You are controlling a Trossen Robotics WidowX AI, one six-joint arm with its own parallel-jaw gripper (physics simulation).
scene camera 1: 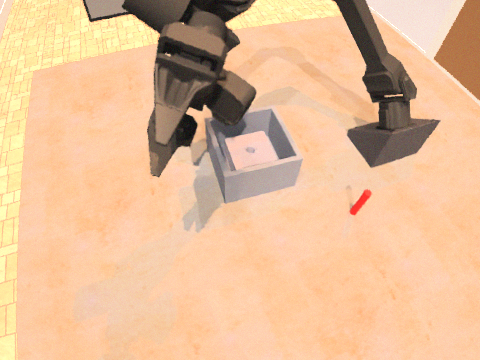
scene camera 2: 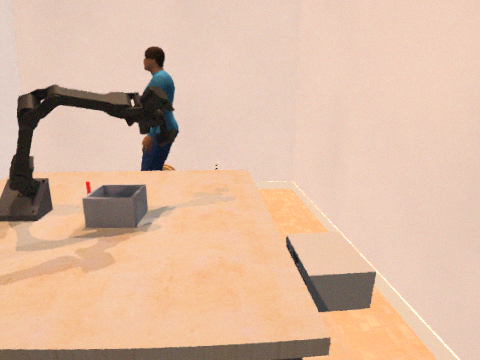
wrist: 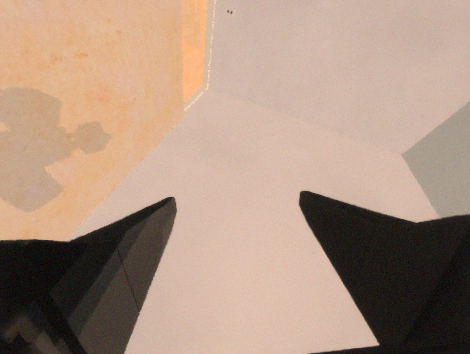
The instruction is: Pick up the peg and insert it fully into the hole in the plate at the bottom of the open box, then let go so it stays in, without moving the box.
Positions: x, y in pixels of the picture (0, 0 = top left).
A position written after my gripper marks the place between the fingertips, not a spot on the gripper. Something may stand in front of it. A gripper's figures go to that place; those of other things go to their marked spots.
Labels:
My gripper (scene camera 1: 157, 162): 32 cm from the lens. A grey box (scene camera 1: 236, 185) is 59 cm from the lens. A pale plate (scene camera 1: 248, 150): 66 cm from the lens. The marked spots on the grey box and the pale plate are 11 cm apart.

